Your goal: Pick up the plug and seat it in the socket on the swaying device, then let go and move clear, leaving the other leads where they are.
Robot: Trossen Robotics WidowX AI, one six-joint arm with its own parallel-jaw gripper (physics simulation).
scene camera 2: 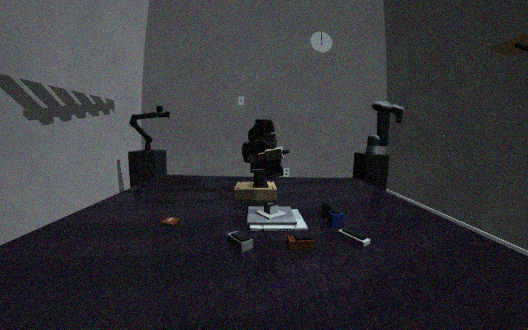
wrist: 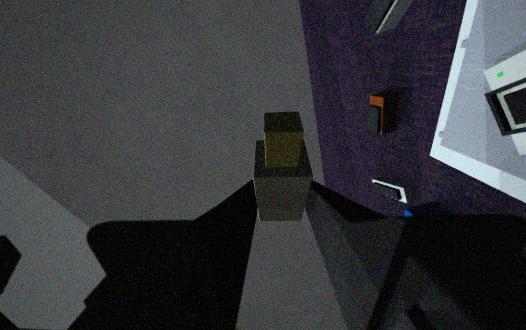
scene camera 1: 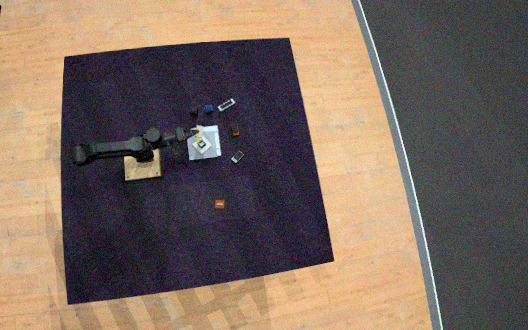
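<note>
The plug (scene camera 1: pixel 200 130) (scene camera 2: pixel 272 154) (wrist: pixel 281 197) has a cream block body and a narrower yellow tip (scene camera 1: pixel 198 139) (wrist: pixel 282 147). My gripper (scene camera 1: pixel 195 132) (wrist: pixel 279 185) is shut on its body. The plug is in the air, tilted, above the device and apart from it. The device has a pale grey plate (scene camera 1: pixel 212 134) (scene camera 2: pixel 288 216) (wrist: pixel 466 95) over a white base. On it a white square piece (scene camera 1: pixel 196 146) (wrist: pixel 510 71) carries the dark-rimmed socket (scene camera 1: pixel 202 144) (scene camera 2: pixel 269 207) (wrist: pixel 495 112), at the right edge of the wrist view.
Around the device lie a black block (scene camera 1: pixel 194 111) (scene camera 2: pixel 326 209), a blue block (scene camera 1: pixel 209 108) (scene camera 2: pixel 335 220), a white-framed piece (scene camera 1: pixel 226 104) (scene camera 2: pixel 367 242), an orange-and-black piece (scene camera 1: pixel 235 131) (scene camera 2: pixel 301 244) (wrist: pixel 376 100) and a grey piece (scene camera 1: pixel 237 157) (scene camera 2: pixel 242 242). A flat orange piece (scene camera 1: pixel 219 204) (scene camera 2: pixel 170 221) lies farther off.
</note>
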